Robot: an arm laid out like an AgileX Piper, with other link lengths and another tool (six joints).
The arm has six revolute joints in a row. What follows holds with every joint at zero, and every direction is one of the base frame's.
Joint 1 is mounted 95.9 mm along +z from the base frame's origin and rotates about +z.
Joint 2 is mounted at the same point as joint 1 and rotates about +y.
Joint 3 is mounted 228.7 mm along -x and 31.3 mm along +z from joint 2 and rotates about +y.
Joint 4 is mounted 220.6 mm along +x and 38.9 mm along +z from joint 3 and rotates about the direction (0.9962, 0, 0.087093).
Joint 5 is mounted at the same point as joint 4 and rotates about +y.
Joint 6 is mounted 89.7 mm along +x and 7.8 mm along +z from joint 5 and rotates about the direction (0.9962, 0, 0.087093).
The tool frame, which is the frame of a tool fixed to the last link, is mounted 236.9 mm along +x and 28.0 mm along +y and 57.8 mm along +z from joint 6; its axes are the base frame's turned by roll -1.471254, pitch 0.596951 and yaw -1.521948 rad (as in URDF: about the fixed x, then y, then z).
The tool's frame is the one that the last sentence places.
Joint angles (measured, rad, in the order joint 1, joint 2, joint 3, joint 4, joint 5, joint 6), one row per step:
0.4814 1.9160 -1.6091 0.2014 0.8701 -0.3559
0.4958 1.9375 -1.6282 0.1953 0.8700 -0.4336
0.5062 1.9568 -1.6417 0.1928 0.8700 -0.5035
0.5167 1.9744 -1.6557 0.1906 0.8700 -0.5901
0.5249 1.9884 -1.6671 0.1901 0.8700 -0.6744
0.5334 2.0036 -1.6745 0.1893 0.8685 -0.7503
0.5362 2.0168 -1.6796 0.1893 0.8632 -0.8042
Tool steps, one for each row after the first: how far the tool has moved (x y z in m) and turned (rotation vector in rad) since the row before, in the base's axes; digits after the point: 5 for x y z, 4 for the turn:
-0.00411 0.00699 -0.00485 -0.0327 -0.0281 0.0835
-0.00429 0.00502 -0.00572 -0.0283 -0.0206 0.0721
-0.00488 0.00497 -0.00503 -0.0320 -0.0283 0.0870
-0.00458 0.00381 -0.00417 -0.0289 -0.0276 0.0824
-0.00508 0.00302 -0.00605 -0.0279 -0.0217 0.0753
-0.00172 0.00113 -0.00492 -0.0184 -0.0165 0.0494

